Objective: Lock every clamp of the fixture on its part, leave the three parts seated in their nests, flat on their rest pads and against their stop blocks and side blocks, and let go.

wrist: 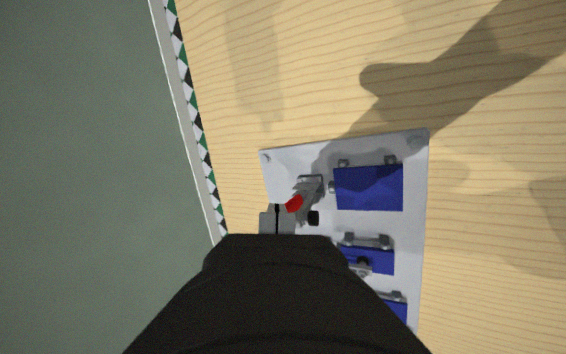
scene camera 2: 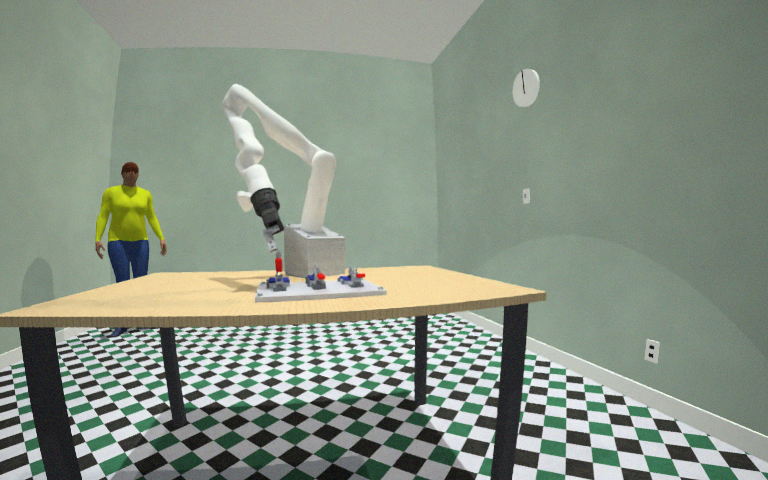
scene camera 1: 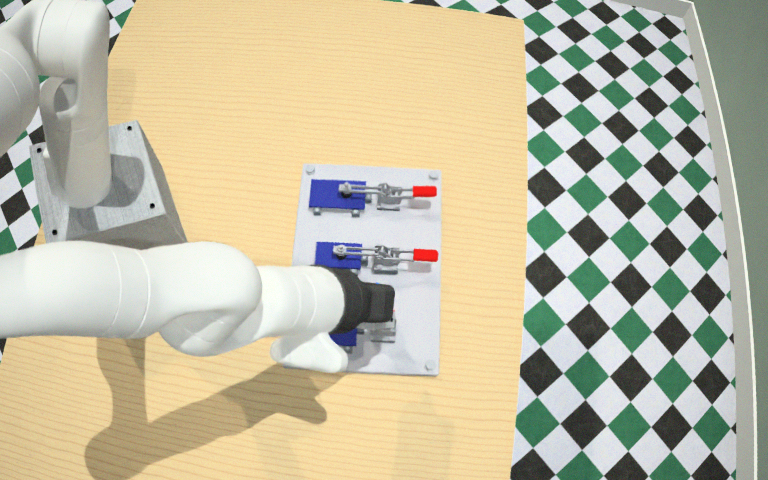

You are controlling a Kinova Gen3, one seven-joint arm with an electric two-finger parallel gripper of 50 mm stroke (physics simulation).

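Places are measured from the arm's base along level axes (x ahead, y left, z up), in millimetres.
Pixels of known places: gripper, fingertip midpoint: (wrist: 276,214) (scene camera 2: 273,250) (scene camera 1: 389,318); arm's base, origin of the base link: (scene camera 2: 310,229) (scene camera 1: 83,182).
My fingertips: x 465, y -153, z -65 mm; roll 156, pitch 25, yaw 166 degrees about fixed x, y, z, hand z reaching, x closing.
For each thing: its top centre in the pictures, then the offset to it from my fingertips. "*": a spot on its surface instead. Level surfaces: height alone.
- upright red handle, middle of its top: (wrist: 284,213) (scene camera 2: 278,258) dy +12, dx +3, dz -21 mm
- clamp's black pad, middle of its top: (wrist: 296,223) dy +12, dx -19, dz -3 mm
- middle clamp, surface spot: (scene camera 1: 386,254) * dy +116, dx -7, dz -60 mm
- far clamp, surface spot: (scene camera 1: 388,192) * dy +226, dx -8, dz -72 mm
- middle blue part, middle of its top: (scene camera 1: 338,254) (wrist: 366,260) dy +122, dx -80, dz -85 mm
- far blue part, middle of its top: (scene camera 1: 337,193) (wrist: 375,309) dy +232, dx -90, dz -95 mm
- wooden table, its level: dz -126 mm
- middle clamp's red handle, middle of its top: (scene camera 1: 424,253) dy +122, dx +50, dz -64 mm
- far one's red handle, middle of its top: (scene camera 1: 423,189) dy +232, dx +47, dz -65 mm
My gripper (scene camera 2: 272,246) (wrist: 276,214) is shut and empty, just above the upright red handle (scene camera 2: 278,264) (wrist: 294,203) of the open clamp at the arm's side of the fixture. This clamp's black pad (wrist: 313,218) is off its blue part (scene camera 1: 345,338) (wrist: 368,187), which lies by its side blocks. The middle clamp (scene camera 1: 386,254) and the far clamp (scene camera 1: 388,192) have their handles lying outward and their pads down on the middle blue part (scene camera 1: 328,261) (wrist: 384,265) and far blue part (scene camera 1: 323,196). The arm hides much of the near nest in scene camera 1; contact with rest pads cannot be seen.
The grey fixture plate (scene camera 1: 413,226) (wrist: 415,225) lies on the wooden table (scene camera 1: 481,141) (scene camera 2: 453,285). The middle clamp's red handle (scene camera 1: 425,255) and the far one's red handle (scene camera 1: 424,191) stick out beside the open clamp. A person (scene camera 2: 129,215) stands behind the table.
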